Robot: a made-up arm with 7 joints. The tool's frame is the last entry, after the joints. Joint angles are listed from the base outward.
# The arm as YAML. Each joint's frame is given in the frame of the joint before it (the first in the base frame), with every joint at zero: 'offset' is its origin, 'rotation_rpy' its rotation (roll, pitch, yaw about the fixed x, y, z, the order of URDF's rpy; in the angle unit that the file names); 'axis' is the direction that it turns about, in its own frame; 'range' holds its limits. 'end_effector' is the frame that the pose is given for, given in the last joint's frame.
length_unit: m
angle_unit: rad
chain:
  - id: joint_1
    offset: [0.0, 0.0, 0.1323]
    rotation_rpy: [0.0, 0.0, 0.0]
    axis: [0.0, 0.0, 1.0]
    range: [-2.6, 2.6]
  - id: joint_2
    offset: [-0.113, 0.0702, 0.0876]
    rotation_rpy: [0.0, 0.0, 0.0]
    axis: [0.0, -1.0, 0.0]
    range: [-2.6, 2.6]
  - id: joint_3
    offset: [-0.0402, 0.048, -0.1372]
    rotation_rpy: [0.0, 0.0, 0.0]
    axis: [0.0, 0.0, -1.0]
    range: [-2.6, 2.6]
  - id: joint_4
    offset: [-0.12, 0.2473, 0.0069]
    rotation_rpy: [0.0, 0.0, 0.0]
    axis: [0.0, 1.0, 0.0]
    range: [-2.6, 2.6]
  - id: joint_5
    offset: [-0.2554, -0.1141, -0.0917]
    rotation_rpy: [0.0, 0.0, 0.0]
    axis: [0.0, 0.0, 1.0]
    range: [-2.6, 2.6]
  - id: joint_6
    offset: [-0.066, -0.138, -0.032]
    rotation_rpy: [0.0, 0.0, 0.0]
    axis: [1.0, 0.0, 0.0]
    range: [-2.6, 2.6]
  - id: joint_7
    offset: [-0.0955, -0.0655, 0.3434]
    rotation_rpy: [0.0, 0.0, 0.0]
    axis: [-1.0, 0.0, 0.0]
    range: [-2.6, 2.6]
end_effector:
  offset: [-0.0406, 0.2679, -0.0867]
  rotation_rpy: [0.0, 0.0, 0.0]
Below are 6 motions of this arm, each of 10 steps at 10 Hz.
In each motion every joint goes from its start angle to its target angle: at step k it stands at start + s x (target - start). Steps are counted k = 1, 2, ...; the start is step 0. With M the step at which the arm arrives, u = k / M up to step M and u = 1 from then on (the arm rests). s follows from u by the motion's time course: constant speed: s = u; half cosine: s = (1 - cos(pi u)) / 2; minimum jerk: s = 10 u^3 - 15 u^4 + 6 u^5.
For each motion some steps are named. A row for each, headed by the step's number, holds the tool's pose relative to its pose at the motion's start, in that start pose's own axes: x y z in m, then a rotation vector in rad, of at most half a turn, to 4 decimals.
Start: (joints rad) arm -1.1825 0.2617 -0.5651 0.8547 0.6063 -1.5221 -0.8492
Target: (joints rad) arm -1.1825 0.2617 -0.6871 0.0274 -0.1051 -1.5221 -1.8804
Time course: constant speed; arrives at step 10
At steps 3, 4, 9, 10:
3: 0.1289 0.0903 -0.0495 0.1668 -0.0877 -0.2630
4: 0.1764 0.1069 -0.0618 0.2313 -0.1427 -0.3455
9: 0.3843 0.0962 -0.0690 0.6054 -0.5934 -0.6547
10: 0.4108 0.0799 -0.0605 0.6877 -0.7140 -0.6873

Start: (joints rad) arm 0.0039 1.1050 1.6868 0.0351 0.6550 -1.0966 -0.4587
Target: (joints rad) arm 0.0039 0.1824 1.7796 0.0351 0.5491 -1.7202 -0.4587
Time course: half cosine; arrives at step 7
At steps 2, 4, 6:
2: -0.0103 0.0247 -0.1052 -0.2674 0.0939 0.0219
4: -0.0816 -0.0297 -0.3539 -0.8775 0.2824 0.0995
6: -0.1733 -0.1845 -0.5068 -1.3731 0.4118 0.1893

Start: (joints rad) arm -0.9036 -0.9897 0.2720 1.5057 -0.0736 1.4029 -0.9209
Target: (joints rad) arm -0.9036 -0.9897 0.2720 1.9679 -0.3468 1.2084 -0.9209
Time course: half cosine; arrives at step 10
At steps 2, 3, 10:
2: -0.0093 0.0156 -0.0292 -0.0224 -0.0490 -0.0147
3: -0.0174 0.0338 -0.0643 -0.0497 -0.1052 -0.0328
10: 0.0185 0.1545 -0.3414 -0.2867 -0.4907 -0.1964

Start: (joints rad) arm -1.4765 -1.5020 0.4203 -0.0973 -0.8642 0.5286 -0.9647
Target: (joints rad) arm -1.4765 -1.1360 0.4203 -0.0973 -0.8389 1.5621 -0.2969
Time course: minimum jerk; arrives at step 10
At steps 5, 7, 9, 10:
5: -0.0038 -0.2907 0.1397 0.3578 0.0061 0.0532
7: 0.0091 -0.5145 0.1348 0.5984 0.0158 0.0902
9: 0.0192 -0.6128 0.1053 0.7085 0.0218 0.1074
10: 0.0199 -0.6180 0.1032 0.7146 0.0222 0.1084

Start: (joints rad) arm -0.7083 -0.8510 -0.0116 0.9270 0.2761 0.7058 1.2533
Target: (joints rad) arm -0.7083 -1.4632 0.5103 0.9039 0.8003 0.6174 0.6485
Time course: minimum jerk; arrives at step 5
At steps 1, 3, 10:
1: -0.0025 0.0064 0.0236 0.0628 0.0161 0.0235
3: 0.0204 0.0150 0.2784 0.7371 0.2093 0.1724
10: 0.0693 -0.0169 0.3854 1.0665 0.3105 0.1756

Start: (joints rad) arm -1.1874 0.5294 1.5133 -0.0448 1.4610 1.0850 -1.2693
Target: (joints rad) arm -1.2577 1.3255 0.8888 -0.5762 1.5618 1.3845 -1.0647
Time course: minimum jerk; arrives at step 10
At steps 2, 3, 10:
2: 0.0044 -0.0028 0.0026 -0.0256 0.0616 0.0110
3: 0.0123 -0.0073 0.0052 -0.0771 0.1722 0.0338
10: 0.0267 -0.0424 -0.0464 -0.7005 0.9523 0.3391

